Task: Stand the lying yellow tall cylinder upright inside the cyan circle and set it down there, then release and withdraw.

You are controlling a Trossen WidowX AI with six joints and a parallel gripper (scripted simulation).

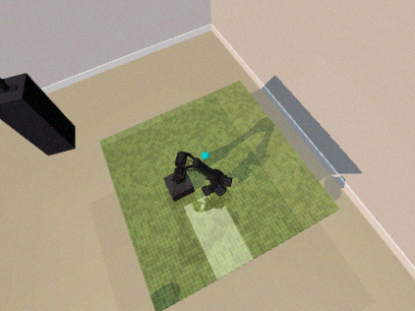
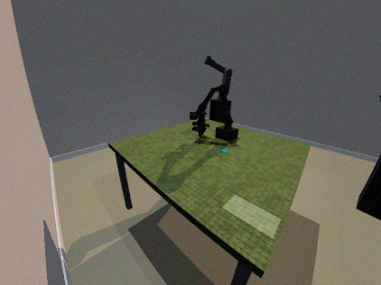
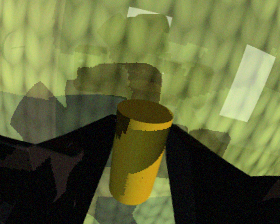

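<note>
Right now my gripper tip is 290 mm to the right of the cyan circle and 30 mm above it. The rest, counted from my gripper tip: yellow tall cylinder (20 mm to the left, 10 mm behind).
</note>
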